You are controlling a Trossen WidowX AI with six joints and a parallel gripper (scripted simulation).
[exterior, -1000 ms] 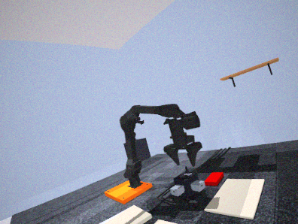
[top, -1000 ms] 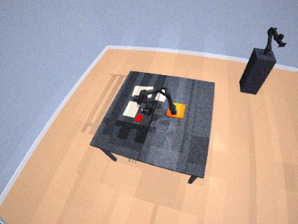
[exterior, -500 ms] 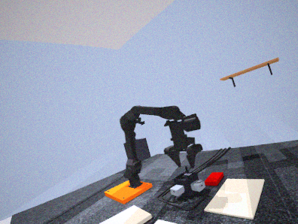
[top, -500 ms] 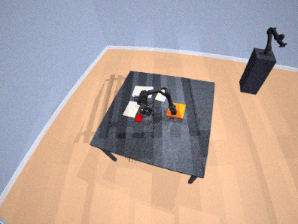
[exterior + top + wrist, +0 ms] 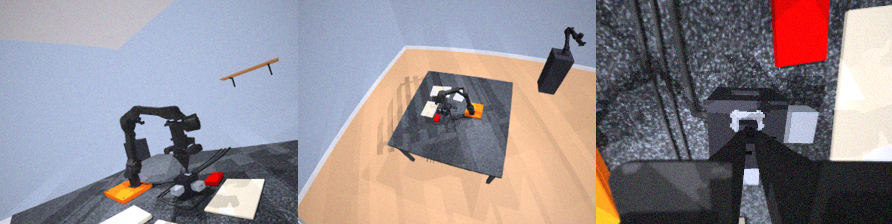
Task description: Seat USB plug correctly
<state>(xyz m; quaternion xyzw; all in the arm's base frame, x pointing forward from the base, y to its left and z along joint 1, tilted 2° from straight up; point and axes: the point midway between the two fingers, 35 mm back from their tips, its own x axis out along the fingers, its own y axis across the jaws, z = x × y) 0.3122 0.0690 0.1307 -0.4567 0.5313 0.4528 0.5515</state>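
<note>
My gripper tip is 40 mm above the USB socket. Round my gripper tip: USB plug: 20 mm below; then red block: 80 mm ahead, 90 mm to the left, 100 mm below; then sheet: 210 mm ahead, 20 mm to the right, 100 mm below.
</note>
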